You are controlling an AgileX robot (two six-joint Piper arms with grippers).
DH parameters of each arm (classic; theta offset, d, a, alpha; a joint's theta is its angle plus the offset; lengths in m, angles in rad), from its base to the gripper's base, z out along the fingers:
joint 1: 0 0.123 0 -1.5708
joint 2: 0.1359 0 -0.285 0
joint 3: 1.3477 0 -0.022 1.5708
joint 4: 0 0.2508 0 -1.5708
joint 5: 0 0 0.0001 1.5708
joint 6: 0 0.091 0 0
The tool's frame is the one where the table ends.
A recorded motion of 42 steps. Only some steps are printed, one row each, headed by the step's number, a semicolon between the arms.
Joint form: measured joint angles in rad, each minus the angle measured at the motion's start. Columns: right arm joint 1, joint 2, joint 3, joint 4, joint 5, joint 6; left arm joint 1, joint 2, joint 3, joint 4, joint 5, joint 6.
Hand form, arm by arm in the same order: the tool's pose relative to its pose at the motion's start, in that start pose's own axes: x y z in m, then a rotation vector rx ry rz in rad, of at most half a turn. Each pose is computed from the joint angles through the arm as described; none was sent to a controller.
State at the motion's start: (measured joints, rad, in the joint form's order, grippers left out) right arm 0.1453 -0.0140 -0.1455 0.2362 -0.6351 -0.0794; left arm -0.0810 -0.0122 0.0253 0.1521 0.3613 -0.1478
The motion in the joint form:
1: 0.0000 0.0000 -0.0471 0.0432 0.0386 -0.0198; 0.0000 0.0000 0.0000 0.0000 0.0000 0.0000
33: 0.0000 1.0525 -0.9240 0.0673 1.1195 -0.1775; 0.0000 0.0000 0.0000 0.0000 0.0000 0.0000
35: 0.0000 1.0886 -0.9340 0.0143 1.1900 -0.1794; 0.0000 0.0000 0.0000 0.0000 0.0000 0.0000
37: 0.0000 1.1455 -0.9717 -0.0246 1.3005 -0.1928; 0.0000 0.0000 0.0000 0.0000 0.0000 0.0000
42: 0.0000 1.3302 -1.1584 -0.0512 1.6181 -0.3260; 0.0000 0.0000 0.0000 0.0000 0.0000 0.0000
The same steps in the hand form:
1: -0.0107 0.0005 0.0057 0.0157 -0.0056 0.0224; 0.0000 0.0000 0.0000 0.0000 0.0000 0.0000
33: 0.1011 0.0430 0.2033 -0.1668 1.2324 -0.0853; 0.0000 0.0000 0.0000 0.0000 0.0000 0.0000
35: 0.1136 0.0403 0.1997 -0.1855 1.3289 -0.1379; 0.0000 0.0000 0.0000 0.0000 0.0000 0.0000
37: 0.1277 0.0385 0.1988 -0.2154 1.4571 -0.1829; 0.0000 0.0000 0.0000 0.0000 0.0000 0.0000
42: 0.1583 0.0391 0.2117 -0.3813 1.7539 -0.2844; 0.0000 0.0000 0.0000 0.0000 0.0000 0.0000

